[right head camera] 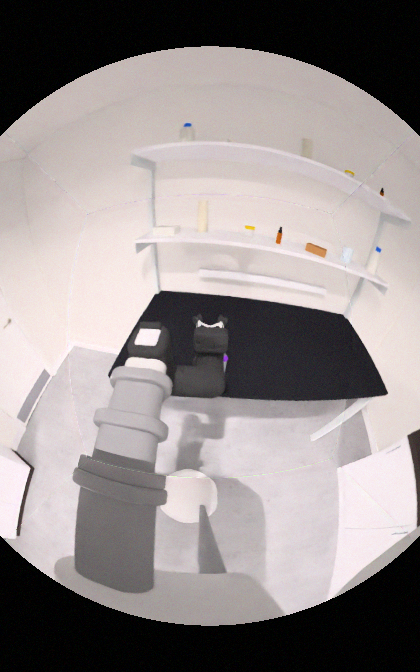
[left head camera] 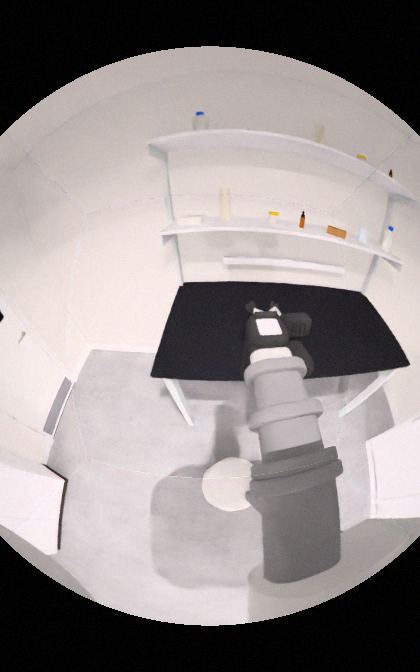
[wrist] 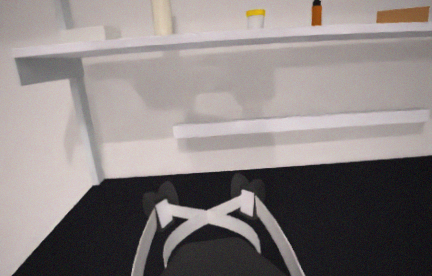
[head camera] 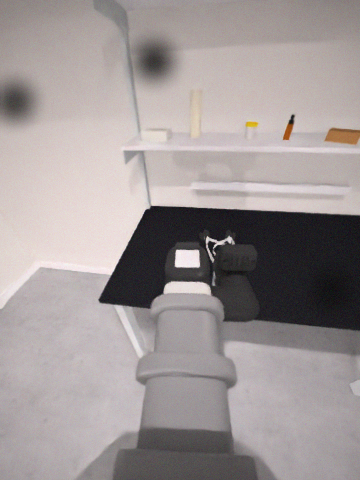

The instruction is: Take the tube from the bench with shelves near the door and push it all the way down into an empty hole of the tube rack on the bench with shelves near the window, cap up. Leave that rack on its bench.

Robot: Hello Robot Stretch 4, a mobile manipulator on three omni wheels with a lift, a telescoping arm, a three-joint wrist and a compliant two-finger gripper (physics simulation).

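Places are measured from the robot's base along level axes (x down, y right, z back), in metres.
Pixels of known places: gripper, fingertip midpoint: (wrist: 204, 191) (head camera: 216, 233).
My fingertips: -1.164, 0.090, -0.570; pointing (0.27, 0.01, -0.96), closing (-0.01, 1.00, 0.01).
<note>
For each thing: its top centre in the pictures, then the offset to it from my fingertips, as dx, dy, dz. "spot": a spot on its surface instead. Level surfaces: height alone.
- bench with shelves, its level: dx +0.277
- white rail, surface spot: (wrist: 300, 122) spot: +0.099, +0.358, -0.574
- lower shelf, surface spot: (wrist: 210, 41) spot: -0.161, +0.048, -0.339
- yellow-lidded jar, surface spot: (wrist: 255, 19) spot: -0.217, +0.181, -0.468
My gripper (head camera: 217, 235) (left head camera: 262, 306) (right head camera: 210, 320) (wrist: 204, 191) is open and empty, its two fingertips apart above the black top of the bench with shelves (head camera: 300, 240) (left head camera: 210, 300) (right head camera: 300, 350) (wrist: 350, 225). In the right head view a small purple cap (right head camera: 225, 358) with a short pale piece below it shows at the right edge of my wrist, behind the gripper body and near the bench's front edge. The rest of the tube and whatever holds it are hidden by the wrist. The tube rack does not show in these views.
A white rail (head camera: 270, 188) (wrist: 300, 122) runs along the wall behind the bench. The lower shelf (head camera: 240, 149) (wrist: 210, 41) above it carries a white box, a tall cream cylinder, a yellow-lidded jar (wrist: 255, 19), an orange bottle and a brown box. White cabinets (left head camera: 395, 470) stand at the right.
</note>
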